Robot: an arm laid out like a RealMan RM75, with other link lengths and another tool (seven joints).
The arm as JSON. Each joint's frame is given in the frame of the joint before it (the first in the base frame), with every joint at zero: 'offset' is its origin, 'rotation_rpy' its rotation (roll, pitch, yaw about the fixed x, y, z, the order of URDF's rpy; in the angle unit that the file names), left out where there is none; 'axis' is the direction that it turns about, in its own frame. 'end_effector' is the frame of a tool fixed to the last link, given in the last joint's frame.
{
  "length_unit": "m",
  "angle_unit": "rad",
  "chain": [
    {
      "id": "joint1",
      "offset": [
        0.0,
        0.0,
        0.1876
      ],
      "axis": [
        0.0,
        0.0,
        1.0
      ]
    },
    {
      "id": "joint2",
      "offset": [
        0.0,
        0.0,
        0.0
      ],
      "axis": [
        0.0,
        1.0,
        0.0
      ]
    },
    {
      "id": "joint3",
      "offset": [
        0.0,
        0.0,
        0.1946
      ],
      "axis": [
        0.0,
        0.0,
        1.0
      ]
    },
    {
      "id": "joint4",
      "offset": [
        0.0,
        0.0,
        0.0
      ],
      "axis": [
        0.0,
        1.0,
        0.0
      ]
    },
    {
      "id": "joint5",
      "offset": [
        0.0,
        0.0,
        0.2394
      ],
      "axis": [
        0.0,
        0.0,
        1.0
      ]
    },
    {
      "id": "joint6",
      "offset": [
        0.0,
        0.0,
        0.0
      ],
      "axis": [
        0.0,
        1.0,
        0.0
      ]
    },
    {
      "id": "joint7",
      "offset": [
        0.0,
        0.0,
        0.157
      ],
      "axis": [
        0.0,
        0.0,
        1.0
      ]
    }
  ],
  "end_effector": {
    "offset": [
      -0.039,
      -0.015,
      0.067
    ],
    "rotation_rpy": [
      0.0,
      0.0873,
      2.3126
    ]
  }
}
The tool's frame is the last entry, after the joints.
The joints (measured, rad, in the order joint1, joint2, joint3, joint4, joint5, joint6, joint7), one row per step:
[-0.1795, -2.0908, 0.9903, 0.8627, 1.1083, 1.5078, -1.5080]
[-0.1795, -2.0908, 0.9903, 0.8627, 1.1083, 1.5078, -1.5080]
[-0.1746, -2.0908, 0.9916, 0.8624, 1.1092, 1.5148, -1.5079]
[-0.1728, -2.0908, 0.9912, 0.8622, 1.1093, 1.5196, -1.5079]
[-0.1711, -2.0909, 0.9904, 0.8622, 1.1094, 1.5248, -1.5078]
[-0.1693, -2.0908, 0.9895, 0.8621, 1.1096, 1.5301, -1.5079]
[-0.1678, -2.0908, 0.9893, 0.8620, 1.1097, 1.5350, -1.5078]
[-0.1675, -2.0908, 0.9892, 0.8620, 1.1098, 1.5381, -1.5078]
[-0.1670, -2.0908, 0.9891, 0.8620, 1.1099, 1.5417, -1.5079]
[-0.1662, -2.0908, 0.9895, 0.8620, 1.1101, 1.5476, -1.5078]
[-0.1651, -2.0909, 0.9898, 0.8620, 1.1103, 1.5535, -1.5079]
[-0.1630, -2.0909, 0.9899, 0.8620, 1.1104, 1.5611, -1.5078]
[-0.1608, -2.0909, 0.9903, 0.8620, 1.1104, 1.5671, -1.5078]
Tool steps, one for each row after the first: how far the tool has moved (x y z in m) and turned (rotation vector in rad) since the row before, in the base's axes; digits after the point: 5 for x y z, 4 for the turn. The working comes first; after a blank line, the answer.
Tool pose at each row, in the base's axes (x y z in m, rotation vector in rad; the steps are taken from these numbers as rounded here):
[-0.19429, 0.36661, -0.01063, -1.3133, 1.4865, -0.0022]
[-0.19429, 0.36661, -0.01063, -1.3133, 1.4865, -0.0022]
[-0.19487, 0.36443, -0.01136, -1.3146, 1.4881, -0.0068]
[-0.19484, 0.36337, -0.01139, -1.3136, 1.4889, -0.0099]
[-0.19471, 0.36230, -0.01131, -1.3120, 1.4900, -0.0130]
[-0.19468, 0.36119, -0.01118, -1.3106, 1.4910, -0.0161]
[-0.19448, 0.36016, -0.01125, -1.3093, 1.4924, -0.0196]
[-0.19410, 0.35963, -0.01129, -1.3080, 1.4937, -0.0222]
[-0.19371, 0.35898, -0.01135, -1.3066, 1.4951, -0.0253]
[-0.19300, 0.35787, -0.01159, -1.3044, 1.4980, -0.0306]
[-0.19239, 0.35671, -0.01184, -1.3025, 1.5003, -0.0359]
[-0.19190, 0.35511, -0.01200, -1.3002, 1.5028, -0.0418]
[-0.19166, 0.35372, -0.01220, -1.2989, 1.5046, -0.0464]

[0.00000, 0.00000, 0.00000, 0.0000, 0.0000, 0.0000]
[-0.00058, -0.00218, -0.00073, -0.0038, -0.0006, -0.0022]
[0.00003, -0.00106, -0.00003, -0.0012, -0.0011, -0.0023]
[0.00013, -0.00107, 0.00008, -0.0008, -0.0010, -0.0028]
[0.00003, -0.00111, 0.00013, -0.0009, -0.0011, -0.0026]
[0.00020, -0.00103, -0.00007, -0.0013, -0.0009, -0.0030]
[0.00038, -0.00053, -0.00004, -0.0008, -0.0006, -0.0025]
[0.00039, -0.00065, -0.00006, -0.0011, -0.0007, -0.0028]
[0.00071, -0.00111, -0.00024, -0.0021, -0.0008, -0.0050]
[0.00061, -0.00116, -0.00025, -0.0021, -0.0012, -0.0045]
[0.00049, -0.00160, -0.00016, -0.0022, -0.0014, -0.0051]
[0.00024, -0.00139, -0.00020, -0.0021, -0.0011, -0.0036]

